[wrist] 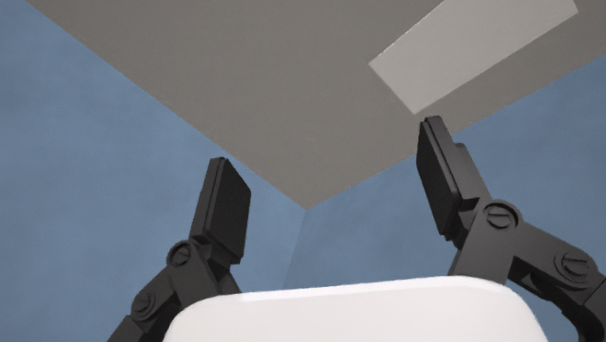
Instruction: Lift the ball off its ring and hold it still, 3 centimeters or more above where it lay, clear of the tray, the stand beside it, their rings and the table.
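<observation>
My gripper (323,158) is open in the wrist view, with its two black fingers wide apart and no object between them. The ball, its ring, the tray and the stand beside it do not show in this view, so I cannot tell where the gripper is relative to them.
A broad grey-brown flat surface (240,75) fills the upper middle and narrows to a corner between the fingers. A pale four-sided panel (465,55) shows on it at the upper right. Blue surfaces (90,175) lie on both sides and meet along a faint line below the corner.
</observation>
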